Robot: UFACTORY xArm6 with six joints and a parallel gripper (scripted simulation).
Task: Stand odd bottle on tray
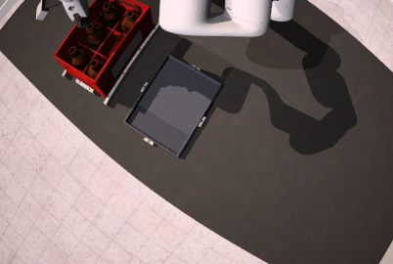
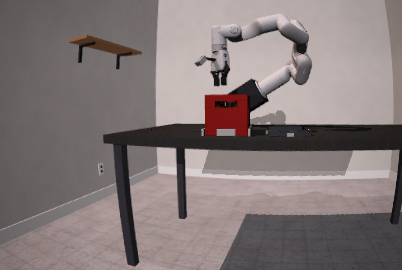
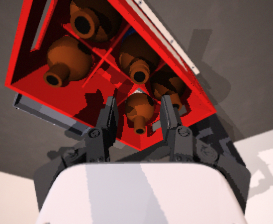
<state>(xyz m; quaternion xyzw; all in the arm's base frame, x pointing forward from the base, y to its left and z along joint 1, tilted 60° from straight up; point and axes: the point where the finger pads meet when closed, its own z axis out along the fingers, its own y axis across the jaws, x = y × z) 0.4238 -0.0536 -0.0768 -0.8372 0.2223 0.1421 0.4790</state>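
Right now my hand is 16 cm above the red crate, 4 cm to the right of it and 1 cm past it. Also, from my hand: dark flat tray: 32 cm to the left, 23 cm below, 3 cm behind.
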